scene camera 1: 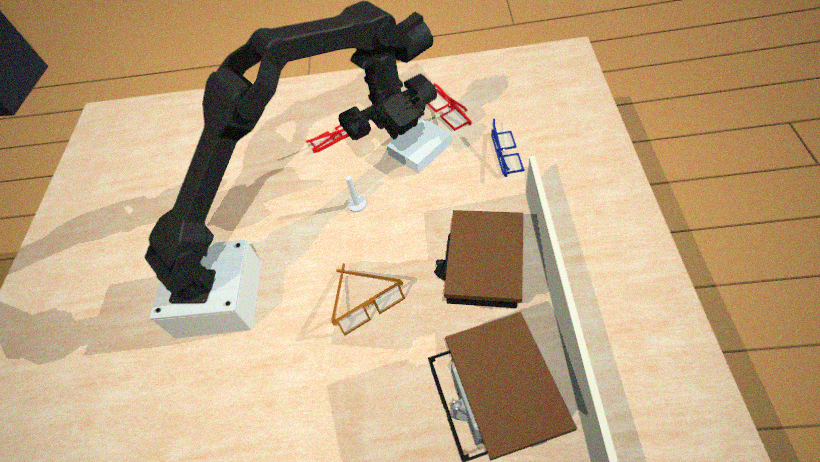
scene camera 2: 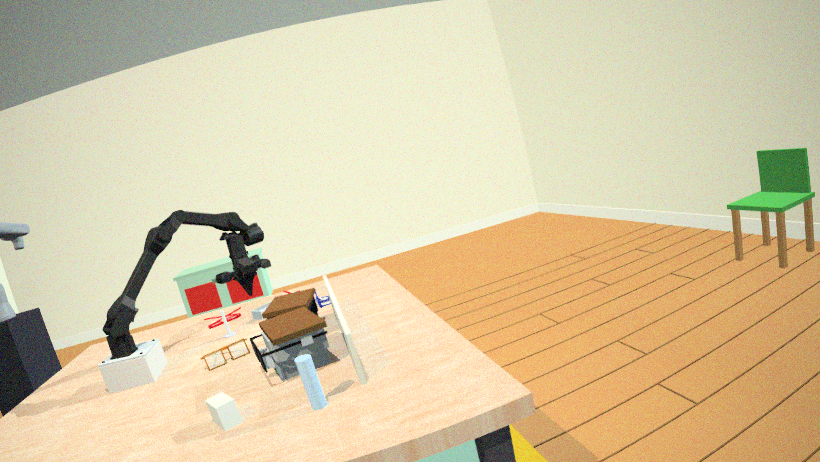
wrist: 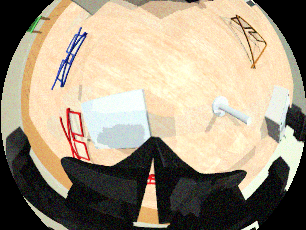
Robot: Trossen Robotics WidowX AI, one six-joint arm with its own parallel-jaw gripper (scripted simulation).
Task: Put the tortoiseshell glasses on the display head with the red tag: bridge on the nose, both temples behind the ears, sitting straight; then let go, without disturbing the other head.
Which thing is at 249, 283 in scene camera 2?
My gripper.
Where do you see a white cube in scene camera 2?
At 224, 412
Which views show my gripper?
Scene camera 1, scene camera 2 and the wrist view: all of them.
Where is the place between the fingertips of my gripper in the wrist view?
At 154, 141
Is my gripper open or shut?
Shut.
